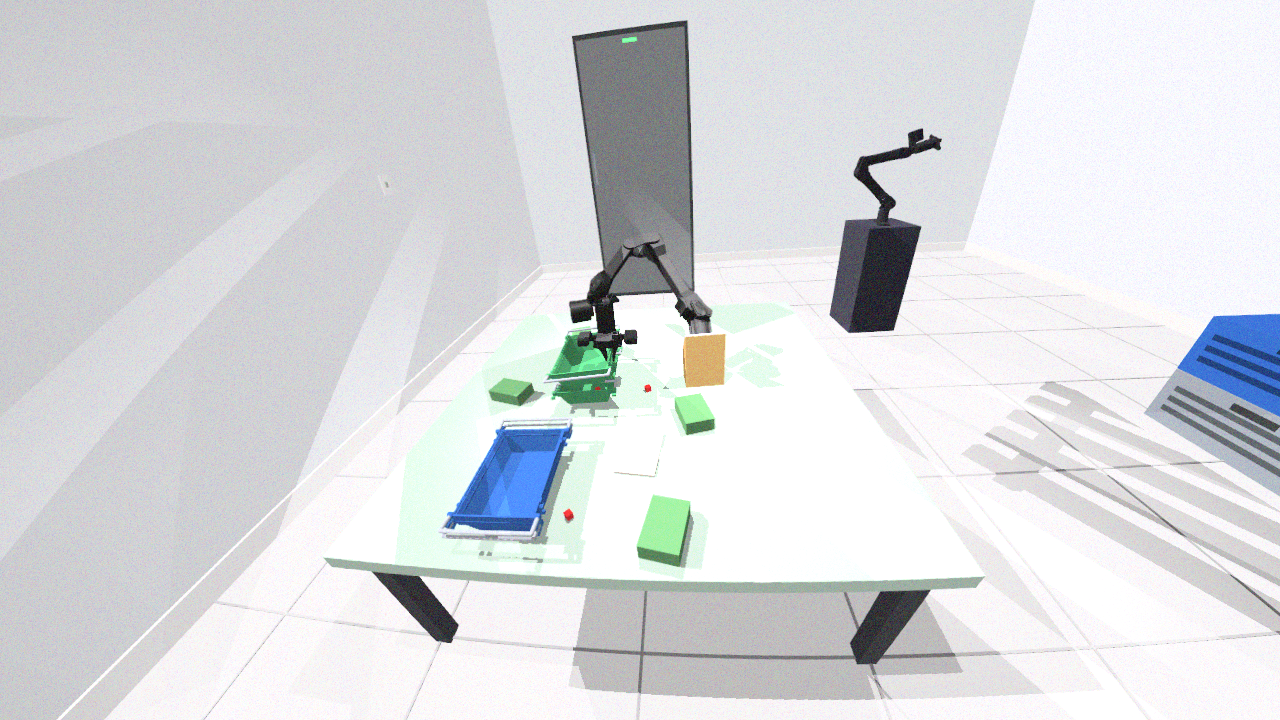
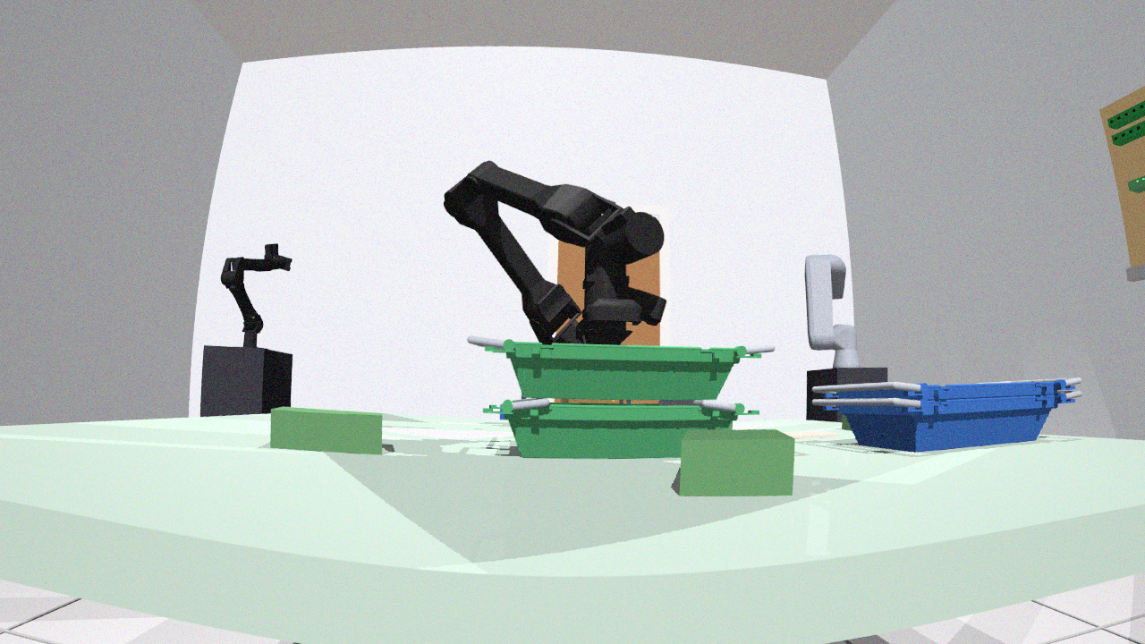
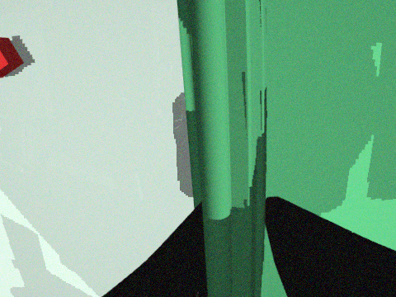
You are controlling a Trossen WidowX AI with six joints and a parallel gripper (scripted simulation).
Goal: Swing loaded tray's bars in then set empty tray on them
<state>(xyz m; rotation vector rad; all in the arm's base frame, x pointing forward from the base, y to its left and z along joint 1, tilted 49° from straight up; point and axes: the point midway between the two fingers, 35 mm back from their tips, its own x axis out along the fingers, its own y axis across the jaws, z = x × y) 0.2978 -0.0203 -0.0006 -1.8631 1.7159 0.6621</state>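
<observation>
My gripper tip is 7 cm short of the green tray and 3 cm below it. Also, from my gripper tip: beige card: 33 cm to the left, 10 cm behind, 8 cm below.
</observation>
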